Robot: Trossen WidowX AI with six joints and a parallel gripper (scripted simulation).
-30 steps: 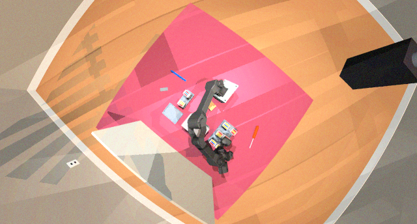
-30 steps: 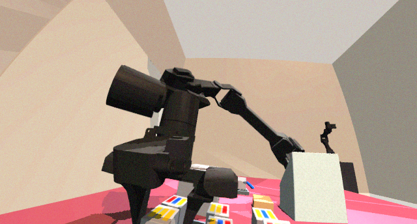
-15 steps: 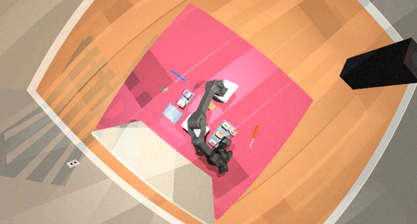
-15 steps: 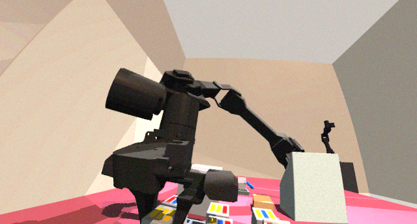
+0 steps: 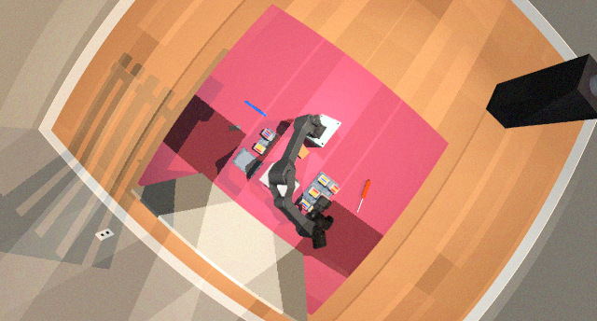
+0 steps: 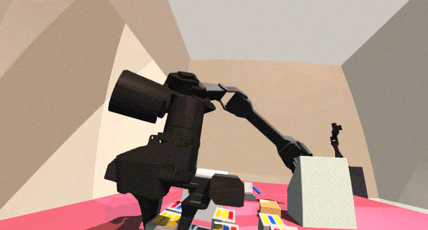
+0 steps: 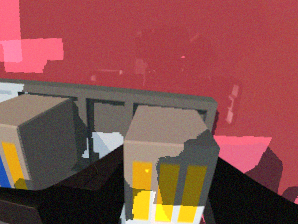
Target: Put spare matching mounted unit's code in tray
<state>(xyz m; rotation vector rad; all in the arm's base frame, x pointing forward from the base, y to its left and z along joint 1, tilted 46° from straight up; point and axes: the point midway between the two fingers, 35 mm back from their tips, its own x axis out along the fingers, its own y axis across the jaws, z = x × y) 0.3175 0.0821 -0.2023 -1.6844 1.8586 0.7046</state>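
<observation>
The flat grey tray is 1 cm behind my gripper tip, 41 cm to the right of it and 1 cm below it. Round my gripper tip: grey spare block (2 cm above); then red-blue-red spare (8 cm behind, 2 cm above); then white mounted unit (3 cm behind, 21 cm to the right, 3 cm above).
</observation>
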